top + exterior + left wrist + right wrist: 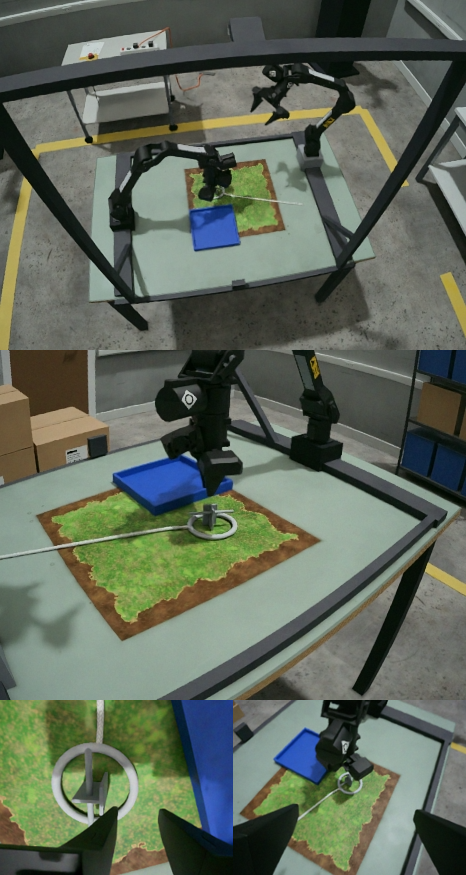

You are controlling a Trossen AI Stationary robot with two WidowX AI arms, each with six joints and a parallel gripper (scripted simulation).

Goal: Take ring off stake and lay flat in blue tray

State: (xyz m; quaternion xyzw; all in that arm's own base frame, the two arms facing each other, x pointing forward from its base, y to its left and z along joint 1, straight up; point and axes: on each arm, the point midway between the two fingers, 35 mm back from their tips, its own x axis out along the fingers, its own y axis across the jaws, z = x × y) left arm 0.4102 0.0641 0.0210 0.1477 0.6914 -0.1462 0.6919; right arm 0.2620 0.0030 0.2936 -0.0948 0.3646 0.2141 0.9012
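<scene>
The grey stake lies 30 mm ahead of my left hand, 20 mm to the right of it and 70 mm below it. Round my left hand: blue tray (150 mm behind, 50 mm to the left, 80 mm below); then grass mat (30 mm behind, 80 mm to the right, 100 mm below).
</scene>
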